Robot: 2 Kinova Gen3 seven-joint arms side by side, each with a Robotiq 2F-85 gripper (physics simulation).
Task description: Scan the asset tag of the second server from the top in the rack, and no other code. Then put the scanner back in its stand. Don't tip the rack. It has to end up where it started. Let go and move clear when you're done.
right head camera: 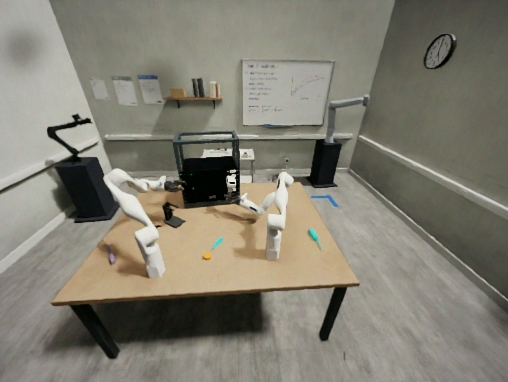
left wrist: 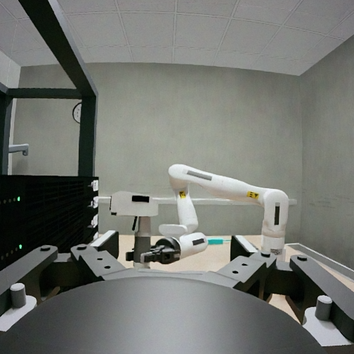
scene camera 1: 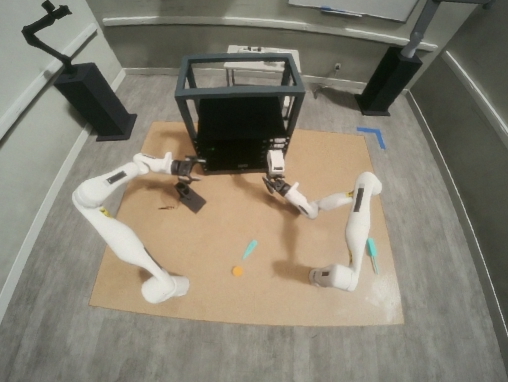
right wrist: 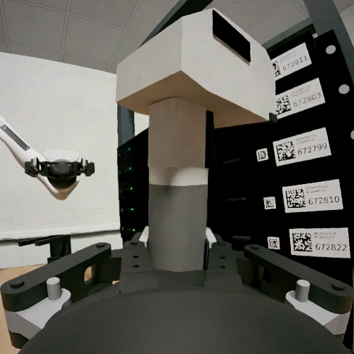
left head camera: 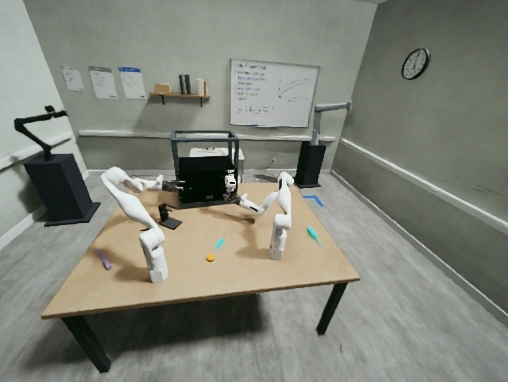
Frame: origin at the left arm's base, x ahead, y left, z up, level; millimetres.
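Where they show: left gripper, fingertip midpoint: [right head camera: 185, 185] [scene camera 1: 203, 170] [left head camera: 184, 185]; right gripper, fingertip midpoint: [right head camera: 225, 194] [scene camera 1: 264, 174] [left head camera: 224, 194]; left arm's base, origin of the base link: [right head camera: 157, 271] [scene camera 1: 180, 284] [left head camera: 159, 275]; right arm's base, origin of the base link: [right head camera: 272, 255] [scene camera 1: 316, 277] [left head camera: 275, 254].
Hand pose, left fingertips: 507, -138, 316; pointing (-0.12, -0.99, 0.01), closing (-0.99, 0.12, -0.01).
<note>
Things, the pixels of their top centre, and the offset from my left fingertips, as dx, dy, dz.
- white scanner, middle of its top: [scene camera 1: 273, 157] [left head camera: 228, 177] [right head camera: 228, 177] +67, -334, +21
- orange disc, middle of its top: [scene camera 1: 237, 271] -434, -161, -297
- purple item, middle of its top: [left head camera: 102, 256] -321, +483, -290
The white scanner [left head camera: 230, 181] [right head camera: 231, 181] [scene camera 1: 275, 162] [left wrist: 134, 204] [right wrist: 150, 75] is upright by its grey handle in my right gripper [scene camera 1: 275, 181] [right wrist: 176, 238], its head close to the rack's front at the right. The dark rack [left head camera: 175, 150] [right head camera: 178, 150] [scene camera 1: 240, 91] [left wrist: 88, 135] stands upright. In the right wrist view, the second label down, 672803 [right wrist: 307, 97], sits beside the head, slightly overlapped; no red light shows on it. My left gripper [scene camera 1: 201, 170] is open and empty at the rack's front left. The black stand [left head camera: 170, 222] [right head camera: 174, 221] [scene camera 1: 194, 200] is empty, near it.
Label 672811 [right wrist: 295, 62] is above and 672799 [right wrist: 312, 146] below, with smaller codes beside the lower labels. An orange disc [scene camera 1: 237, 271] and a teal tool [scene camera 1: 250, 249] lie mid-table. Another teal tool [scene camera 1: 371, 247] lies right, a purple item [left head camera: 105, 261] left.
</note>
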